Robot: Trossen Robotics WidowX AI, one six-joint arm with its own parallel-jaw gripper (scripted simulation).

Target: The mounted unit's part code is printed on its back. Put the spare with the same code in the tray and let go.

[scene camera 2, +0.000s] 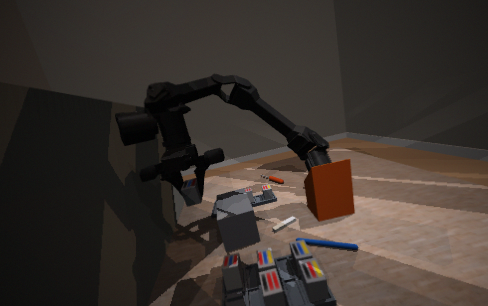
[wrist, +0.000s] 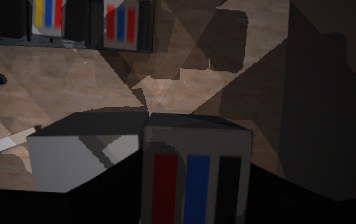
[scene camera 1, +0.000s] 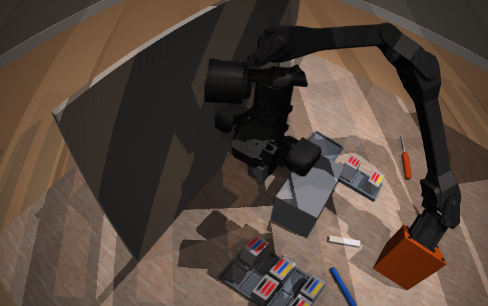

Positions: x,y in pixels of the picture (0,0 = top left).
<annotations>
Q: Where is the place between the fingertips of my gripper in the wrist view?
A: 183,158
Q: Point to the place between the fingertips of my gripper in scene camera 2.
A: At 194,197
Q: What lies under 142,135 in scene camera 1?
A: A dark panel.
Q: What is my gripper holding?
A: A grey spare.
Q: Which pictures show my gripper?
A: Scene camera 2, the wrist view and scene camera 1: all of them.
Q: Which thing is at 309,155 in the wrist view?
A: A dark panel.
</annotations>
